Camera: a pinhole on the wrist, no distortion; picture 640 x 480 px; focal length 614.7 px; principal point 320.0 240.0 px. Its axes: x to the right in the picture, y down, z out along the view. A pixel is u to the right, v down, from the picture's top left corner.
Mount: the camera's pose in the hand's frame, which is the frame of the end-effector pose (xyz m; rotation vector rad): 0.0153 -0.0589 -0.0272 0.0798 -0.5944 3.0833
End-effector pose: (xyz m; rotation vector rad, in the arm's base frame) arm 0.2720 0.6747 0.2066 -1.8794 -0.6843 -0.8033
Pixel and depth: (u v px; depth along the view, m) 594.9 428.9 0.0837
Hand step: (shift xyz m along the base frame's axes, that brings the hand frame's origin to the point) -0.0858 0.0819 0.0337
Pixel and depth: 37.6 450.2 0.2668
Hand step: -0.0415 0.2774 0.1862
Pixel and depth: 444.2 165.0 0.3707
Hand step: -0.0598 0.3635 -0.0601
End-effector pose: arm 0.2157 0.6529 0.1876 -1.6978 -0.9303 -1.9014
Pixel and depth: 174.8 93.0 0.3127
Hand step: 0.1087 0.2905 0.0903
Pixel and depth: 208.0 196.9 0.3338
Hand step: 0.0725 0.3280 0.0671
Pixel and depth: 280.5 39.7 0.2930
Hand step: 0.1305 0.2604 0.0407
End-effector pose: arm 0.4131 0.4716 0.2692 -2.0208 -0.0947 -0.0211
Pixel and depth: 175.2 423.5 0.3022
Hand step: 0.0749 0.3103 0.1397
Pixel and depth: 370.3 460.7 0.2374
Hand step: -0.0149 0.2445 0.1328
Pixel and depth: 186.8 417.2 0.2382
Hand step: 0.0571 0.2448 0.1212
